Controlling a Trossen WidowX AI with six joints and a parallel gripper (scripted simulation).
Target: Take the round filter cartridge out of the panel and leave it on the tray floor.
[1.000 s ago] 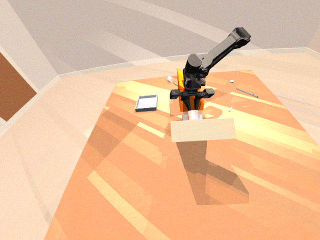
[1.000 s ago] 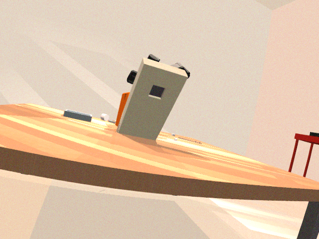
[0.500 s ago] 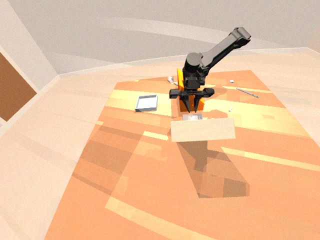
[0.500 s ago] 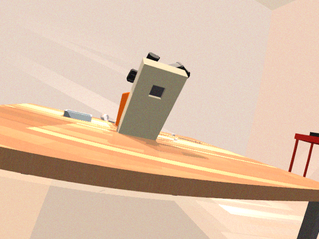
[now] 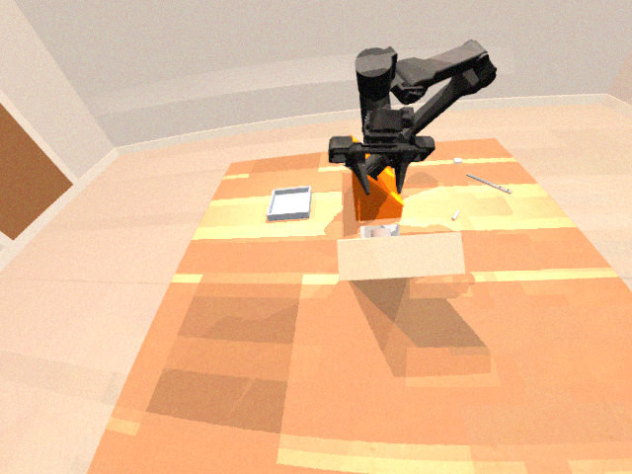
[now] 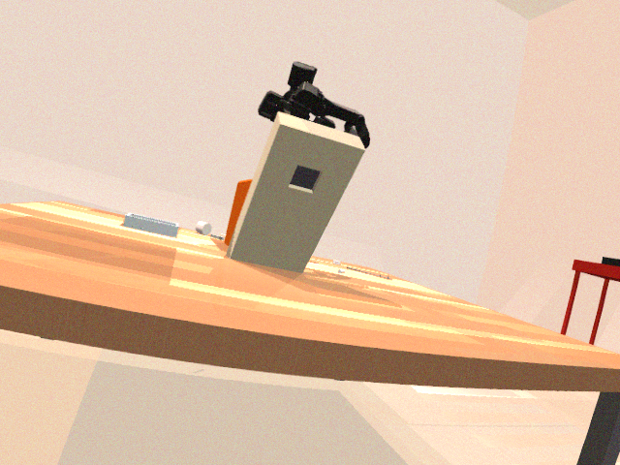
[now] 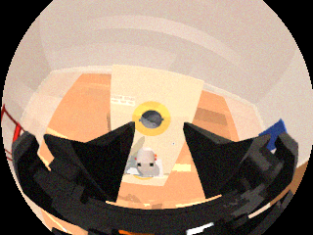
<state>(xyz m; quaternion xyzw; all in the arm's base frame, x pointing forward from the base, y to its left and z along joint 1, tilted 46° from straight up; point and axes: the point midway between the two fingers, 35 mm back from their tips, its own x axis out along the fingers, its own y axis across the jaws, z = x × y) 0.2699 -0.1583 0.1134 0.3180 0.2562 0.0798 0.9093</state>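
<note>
Right now the round filter cartridge is 30 mm behind my gripper tip, 10 mm to the left of it and 140 mm below it. The rest, counted from my gripper tip: grey tray (390 mm behind, 240 mm to the right, 300 mm below); then cream service panel (20 mm ahead, 160 mm below); then small white block (670 mm behind, 40 mm to the right, 290 mm below).
</note>
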